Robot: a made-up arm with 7 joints.
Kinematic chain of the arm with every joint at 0, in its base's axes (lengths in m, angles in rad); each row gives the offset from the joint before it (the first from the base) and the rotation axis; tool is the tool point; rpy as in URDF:
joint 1: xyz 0 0 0.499 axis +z
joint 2: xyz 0 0 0 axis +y
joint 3: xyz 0 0 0.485 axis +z
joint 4: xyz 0.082 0 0 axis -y
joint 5: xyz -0.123 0 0.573 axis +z
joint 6: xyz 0 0 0 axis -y
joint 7: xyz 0.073 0 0 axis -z
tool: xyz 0 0 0 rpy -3.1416 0 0
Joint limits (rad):
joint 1: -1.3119..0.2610
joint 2: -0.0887..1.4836
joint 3: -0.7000..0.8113
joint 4: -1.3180..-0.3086
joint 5: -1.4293..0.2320
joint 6: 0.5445..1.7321
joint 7: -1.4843..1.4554
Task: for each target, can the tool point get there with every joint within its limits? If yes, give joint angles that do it. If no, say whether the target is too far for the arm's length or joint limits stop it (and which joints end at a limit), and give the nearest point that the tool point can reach.
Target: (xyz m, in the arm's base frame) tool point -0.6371 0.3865 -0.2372
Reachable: no: joint limits stop it (at a limit: joint 1, joint 2, joint 4, joint 6) | nearest point 0.6093 0.5822 0.0429 | short by 1.292 m
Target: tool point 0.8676 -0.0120 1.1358
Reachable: yes | joints -0.1996 0.4607 0.3947 -0.8739 -0.7645 0.7507 -0.4640
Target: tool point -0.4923 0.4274 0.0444
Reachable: no: joint limits stop it (at a limit: joint 1, joint 2, joint 3, joint 4, joint 6) | nearest point 0.5844 0.6528 0.1108 | short by 1.102 m
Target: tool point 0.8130 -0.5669 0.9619
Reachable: yes | joints -0.3576 0.6784 -0.4506 -0.8990 -0.8324 1.1339 -0.3487
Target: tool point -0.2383 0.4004 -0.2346
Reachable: no: joint limits stop it (at a limit: joint 1, joint 2, joint 4, joint 6) | nearest point 0.6275 0.5278 0.0030 | short by 0.907 m
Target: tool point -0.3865 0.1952 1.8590
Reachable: no: too far | nearest point -0.1437 -0.0263 1.6133 | short by 0.410 m
